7 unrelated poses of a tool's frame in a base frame.
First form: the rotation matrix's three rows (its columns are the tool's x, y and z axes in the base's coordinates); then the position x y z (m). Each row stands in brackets.
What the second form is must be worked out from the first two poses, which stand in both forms.
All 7 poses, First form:
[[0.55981 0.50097 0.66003], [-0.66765 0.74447 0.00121], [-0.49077 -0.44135 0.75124]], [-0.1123 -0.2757 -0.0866]
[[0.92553 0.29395 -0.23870], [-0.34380 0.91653 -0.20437], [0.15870 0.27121 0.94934]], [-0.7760 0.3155 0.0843]
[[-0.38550 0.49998 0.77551], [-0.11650 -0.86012 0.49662], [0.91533 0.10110 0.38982]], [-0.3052 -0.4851 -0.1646]
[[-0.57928 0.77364 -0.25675], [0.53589 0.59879 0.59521], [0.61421 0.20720 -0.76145]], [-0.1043 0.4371 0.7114]
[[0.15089 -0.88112 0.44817], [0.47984 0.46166 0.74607], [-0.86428 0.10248 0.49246]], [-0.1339 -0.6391 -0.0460]
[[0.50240 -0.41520 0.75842], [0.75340 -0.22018 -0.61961], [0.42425 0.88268 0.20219]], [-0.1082 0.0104 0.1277]
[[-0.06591 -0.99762 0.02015], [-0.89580 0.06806 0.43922], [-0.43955 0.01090 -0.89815]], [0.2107 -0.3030 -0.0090]
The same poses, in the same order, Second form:
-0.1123 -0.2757 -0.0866 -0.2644 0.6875 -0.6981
-0.7760 0.3155 0.0843 0.2464 -0.2059 -0.3304
-0.3052 -0.4851 -0.1646 -1.4637 -0.5174 -2.2814
-0.1043 0.4371 0.7114 -1.0376 -2.3292 -0.6358
-0.1339 -0.6391 -0.0460 -0.4892 0.9977 1.0346
-0.1082 0.0104 0.1277 1.4239 0.3167 1.1076
0.2107 -0.3030 -0.0090 -1.8961 2.0350 0.4508

